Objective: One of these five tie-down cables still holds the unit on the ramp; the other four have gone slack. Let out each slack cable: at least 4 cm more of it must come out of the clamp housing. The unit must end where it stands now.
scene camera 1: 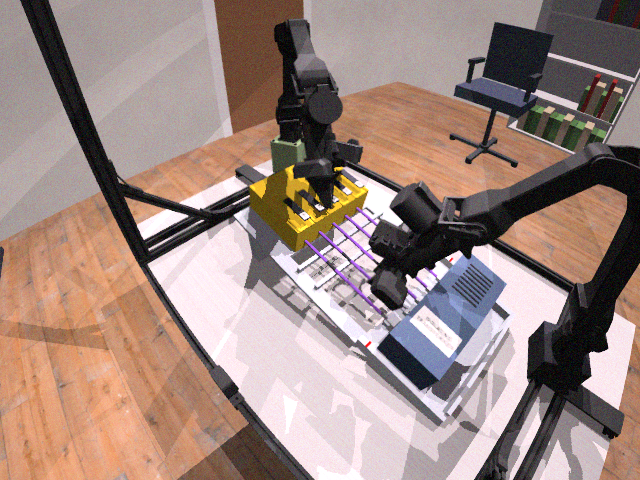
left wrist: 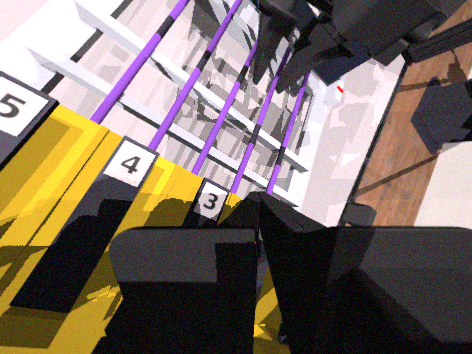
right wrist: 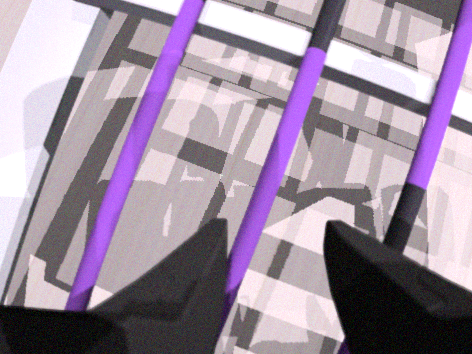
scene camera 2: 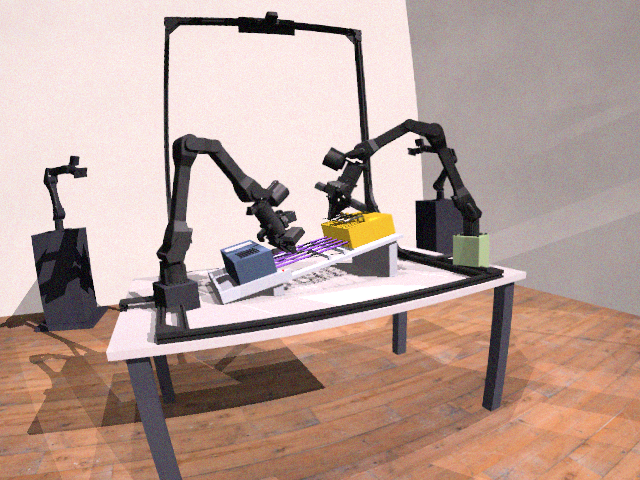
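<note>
A yellow clamp housing (scene camera 1: 280, 210) (scene camera 2: 366, 226) (left wrist: 168, 175) sits at the top of the white ramp (scene camera 1: 318, 286) (scene camera 2: 309, 269). Several purple cables (scene camera 1: 339, 245) (scene camera 2: 313, 248) (left wrist: 217, 119) (right wrist: 277, 158) run down from it to the blue unit (scene camera 1: 451, 310) (scene camera 2: 247, 262). My left gripper (scene camera 1: 326, 197) (scene camera 2: 337, 211) (left wrist: 257, 198) is shut, its tips down on the housing's top beside label 3 (left wrist: 211, 201). My right gripper (scene camera 1: 390, 290) (scene camera 2: 291, 240) (left wrist: 265, 87) (right wrist: 275, 233) is open low over the ramp. One cable runs between its fingers, close to one finger, with a gap to the other.
Label 4 (left wrist: 130, 165) marks another lever on the housing. A green block (scene camera 1: 287, 152) (scene camera 2: 470, 250) stands behind the housing. A black rail (scene camera 1: 225, 383) (scene camera 2: 318, 311) rims the table. A red mark (scene camera 1: 368, 343) sits on the ramp's edge. An office chair (scene camera 1: 499, 86) stands far off.
</note>
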